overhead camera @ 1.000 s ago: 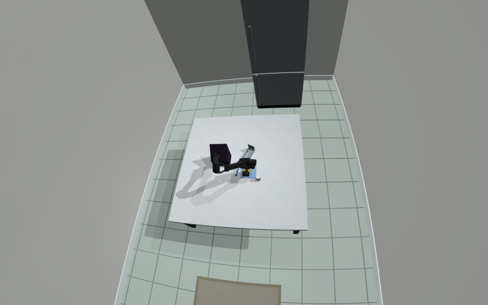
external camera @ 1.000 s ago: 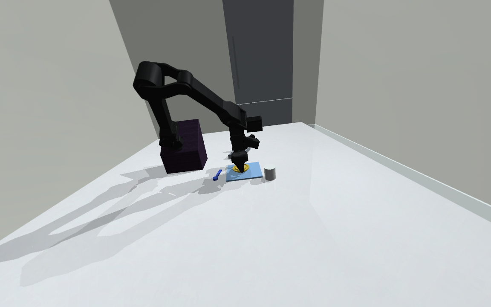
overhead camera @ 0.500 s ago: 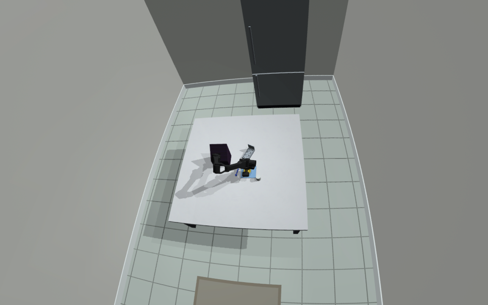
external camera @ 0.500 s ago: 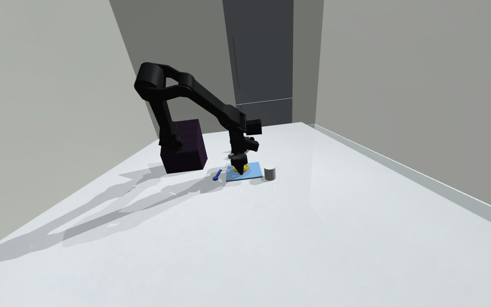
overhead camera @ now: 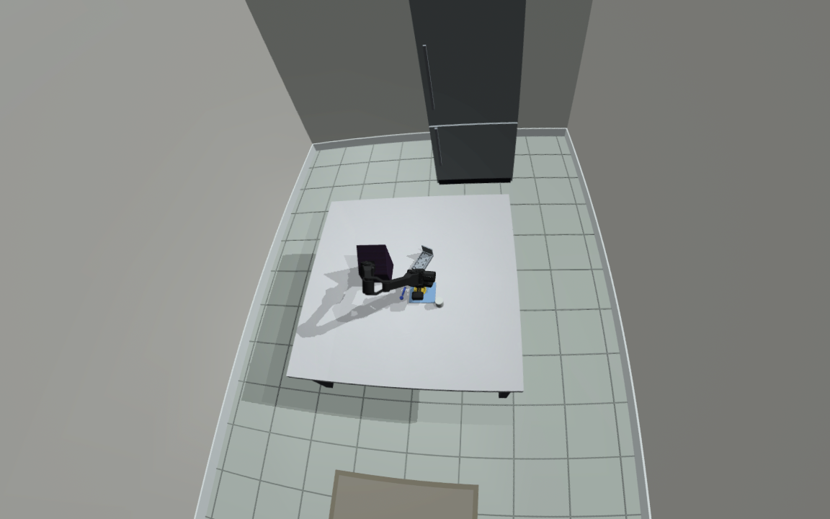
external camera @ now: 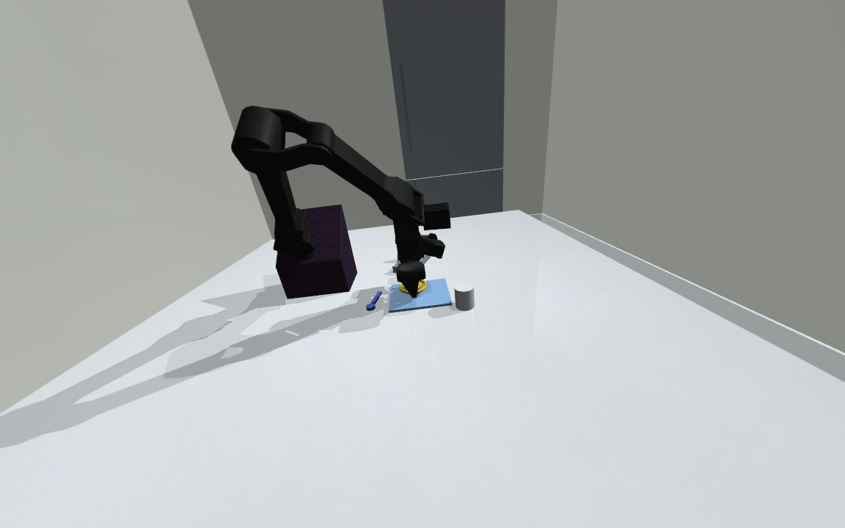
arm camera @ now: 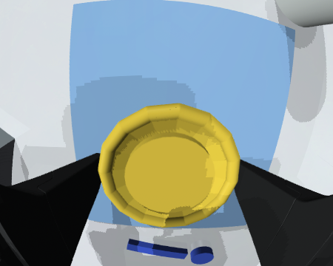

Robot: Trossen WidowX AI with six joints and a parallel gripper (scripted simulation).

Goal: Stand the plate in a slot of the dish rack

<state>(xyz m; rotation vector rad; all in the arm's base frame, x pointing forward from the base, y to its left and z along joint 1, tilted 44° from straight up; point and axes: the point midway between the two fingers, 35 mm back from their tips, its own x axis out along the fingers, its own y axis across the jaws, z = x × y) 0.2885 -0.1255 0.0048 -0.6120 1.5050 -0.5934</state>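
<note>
Now: the blue mat 10 mm to the right of my gripper tip, 10 mm below it and 10 mm ahead of it. From my gripper tip the other things lie so: blue spoon: 100 mm behind, 20 mm to the right, 10 mm below; then yellow plate: 10 mm above; then cup: 120 mm ahead, 80 mm to the right, 10 mm above.
</note>
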